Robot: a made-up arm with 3 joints. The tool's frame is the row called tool. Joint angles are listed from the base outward.
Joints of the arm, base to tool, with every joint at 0 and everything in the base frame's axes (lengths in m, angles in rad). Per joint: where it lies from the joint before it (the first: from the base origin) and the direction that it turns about. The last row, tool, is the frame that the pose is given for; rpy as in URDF.
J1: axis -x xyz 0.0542 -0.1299 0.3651
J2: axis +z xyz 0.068 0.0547 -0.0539
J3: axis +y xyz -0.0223 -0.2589 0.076
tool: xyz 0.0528 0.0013 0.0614 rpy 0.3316 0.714 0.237
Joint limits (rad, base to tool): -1..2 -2.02..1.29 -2.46..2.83
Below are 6 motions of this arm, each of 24 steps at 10 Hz.
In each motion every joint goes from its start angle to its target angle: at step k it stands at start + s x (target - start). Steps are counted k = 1, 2, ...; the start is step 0. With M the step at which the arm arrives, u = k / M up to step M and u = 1 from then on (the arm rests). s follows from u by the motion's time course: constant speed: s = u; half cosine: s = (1 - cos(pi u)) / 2; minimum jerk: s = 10 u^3 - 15 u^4 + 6 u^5.
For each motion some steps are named. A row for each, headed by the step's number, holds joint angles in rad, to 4 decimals.
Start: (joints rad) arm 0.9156 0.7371 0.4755
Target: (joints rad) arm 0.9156 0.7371 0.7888
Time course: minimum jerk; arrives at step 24
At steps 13, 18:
13: 0.9156 0.7371 0.6565
18: 0.9156 0.7371 0.7564

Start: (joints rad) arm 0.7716 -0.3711 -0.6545
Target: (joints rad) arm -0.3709 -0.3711 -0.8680
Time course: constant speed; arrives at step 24
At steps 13, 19, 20, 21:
13: 0.1527 -0.3711 -0.7701
19: -0.1329 -0.3711 -0.8235
20: -0.1805 -0.3711 -0.8324
21: -0.2281 -0.3711 -0.8413

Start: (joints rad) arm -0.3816 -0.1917 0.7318
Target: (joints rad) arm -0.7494 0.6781 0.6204
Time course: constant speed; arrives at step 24
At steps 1, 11, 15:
1: -0.3969 -0.1555 0.7272
11: -0.5502 0.2070 0.6807
15: -0.6115 0.3519 0.6622

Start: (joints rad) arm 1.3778 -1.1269 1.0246
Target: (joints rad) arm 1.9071 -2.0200 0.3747
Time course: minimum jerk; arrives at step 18
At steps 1, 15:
1: 1.3786 -1.1283 1.0236
15: 1.8883 -1.9883 0.3978

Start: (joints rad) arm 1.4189 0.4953 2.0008
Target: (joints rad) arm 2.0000 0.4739 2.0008
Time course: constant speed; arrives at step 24
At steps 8, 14, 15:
8: 1.6126 0.4882 2.0008
14: 1.7579 0.4828 2.0008
15: 1.7821 0.4819 2.0008

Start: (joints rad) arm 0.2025 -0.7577 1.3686
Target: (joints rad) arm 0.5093 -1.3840 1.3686
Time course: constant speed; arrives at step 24
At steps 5, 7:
5: 0.2664 -0.8882 1.3686
7: 0.2920 -0.9404 1.3686

